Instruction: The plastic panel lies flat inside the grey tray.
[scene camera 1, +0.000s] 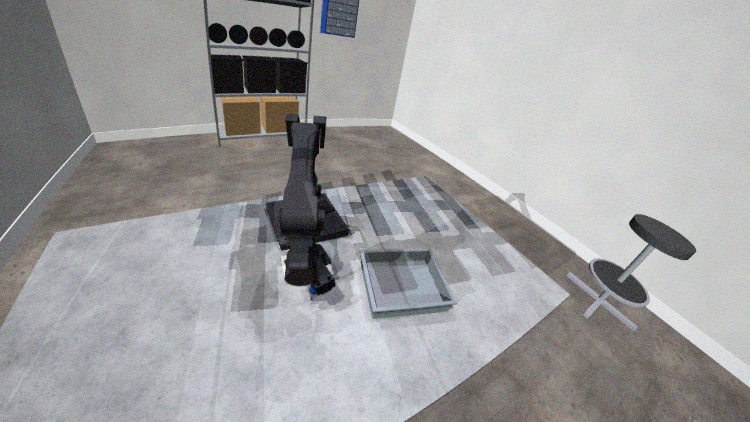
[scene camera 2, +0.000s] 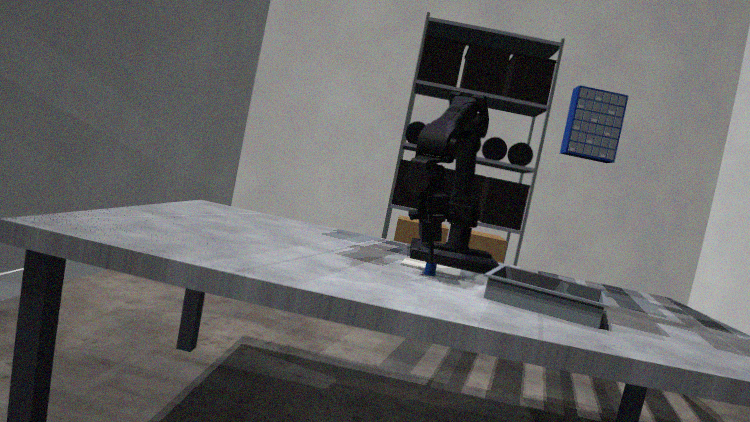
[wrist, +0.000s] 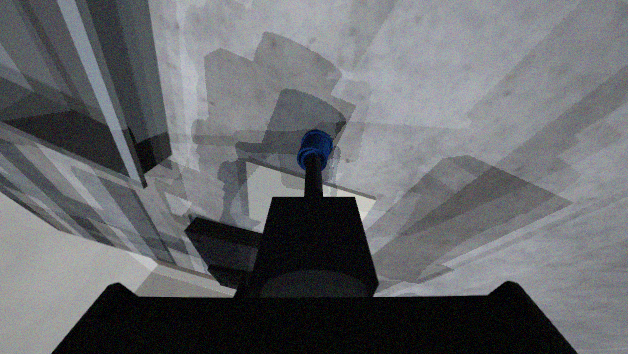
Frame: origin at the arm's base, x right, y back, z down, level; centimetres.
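Seen in the pictures: hand at its tool point: (scene camera 2: 430, 272) (wrist: 313, 148); arm's base at its link origin: (scene camera 2: 456, 250).
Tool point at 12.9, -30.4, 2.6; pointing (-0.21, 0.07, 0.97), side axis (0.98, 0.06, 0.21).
Observation:
Offsets run from my tool point to a thing's middle, as dx, dy, dz.
The plastic panel @[-2.0, +9.2, +0.2] (wrist: 268, 192) (scene camera 2: 454, 268) is a thin pale sheet lying flat on the table, between the arm's base and the suction cup; the arm hides most of it in the overhead scene view. My blue suction cup (scene camera 1: 314, 288) (scene camera 2: 429, 270) (wrist: 314, 147) points straight down and sits at table height, just past the panel's far edge. It seems to rest on the bare table, not on the panel. Nothing hangs from it. The grey tray @[-23.3, -12.4, -2.1] (scene camera 1: 406, 311) (scene camera 2: 540, 304) (wrist: 98, 94) stands to the right of the cup, with nothing in it.
The arm's black base plate (scene camera 1: 336, 223) sits behind the tray. A shelf rack (scene camera 1: 210, 79) with boxes stands at the back wall, with a blue drawer cabinet (scene camera 2: 593, 123) on the wall beside it. A stool (scene camera 1: 661, 236) stands on the floor at the right.

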